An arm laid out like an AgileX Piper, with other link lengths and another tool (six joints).
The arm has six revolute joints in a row. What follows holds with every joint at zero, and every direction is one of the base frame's. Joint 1 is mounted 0.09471 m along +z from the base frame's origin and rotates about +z. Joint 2 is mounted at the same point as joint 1 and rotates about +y. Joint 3 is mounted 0.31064 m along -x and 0.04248 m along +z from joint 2 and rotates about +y. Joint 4 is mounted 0.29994 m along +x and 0.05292 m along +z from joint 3 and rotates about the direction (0.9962, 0, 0.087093). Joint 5 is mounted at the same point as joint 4 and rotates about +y. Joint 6 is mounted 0.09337 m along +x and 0.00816 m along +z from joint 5 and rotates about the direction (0.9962, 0, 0.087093). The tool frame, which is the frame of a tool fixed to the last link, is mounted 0.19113 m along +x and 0.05 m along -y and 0.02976 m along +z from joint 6; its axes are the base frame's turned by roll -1.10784, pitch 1.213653 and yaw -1.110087 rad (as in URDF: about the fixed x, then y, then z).
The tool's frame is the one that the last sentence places.
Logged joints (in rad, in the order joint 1, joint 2, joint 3, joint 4, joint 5, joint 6), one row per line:
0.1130 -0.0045 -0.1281 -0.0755 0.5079 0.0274
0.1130 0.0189 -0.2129 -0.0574 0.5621 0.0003
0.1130 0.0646 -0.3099 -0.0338 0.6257 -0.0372
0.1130 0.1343 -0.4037 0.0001 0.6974 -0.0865
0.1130 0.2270 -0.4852 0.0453 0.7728 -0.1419
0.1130 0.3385 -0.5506 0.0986 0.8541 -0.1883
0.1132 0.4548 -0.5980 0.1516 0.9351 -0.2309
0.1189 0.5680 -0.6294 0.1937 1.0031 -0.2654
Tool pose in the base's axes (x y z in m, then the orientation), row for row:
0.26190 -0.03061 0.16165 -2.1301 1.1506 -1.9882
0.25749 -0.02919 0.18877 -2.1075 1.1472 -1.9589
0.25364 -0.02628 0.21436 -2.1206 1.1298 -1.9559
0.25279 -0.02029 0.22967 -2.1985 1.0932 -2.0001
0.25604 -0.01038 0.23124 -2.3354 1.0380 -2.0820
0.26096 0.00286 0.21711 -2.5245 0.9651 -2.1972
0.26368 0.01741 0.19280 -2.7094 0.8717 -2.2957
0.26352 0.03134 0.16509 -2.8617 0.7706 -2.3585
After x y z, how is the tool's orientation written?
As angles about the fixed x, y, z axes (roll, pitch, yaw), in radians.
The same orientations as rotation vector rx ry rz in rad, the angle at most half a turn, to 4 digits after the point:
-0.4121 1.7448 -0.1867
-0.4234 1.7355 -0.1877
-0.4483 1.7429 -0.1871
-0.4927 1.7809 -0.1771
-0.5543 1.8518 -0.1489
-0.6205 1.9590 -0.0924
-0.6927 2.0828 -0.0197
-0.7657 2.2031 0.0572

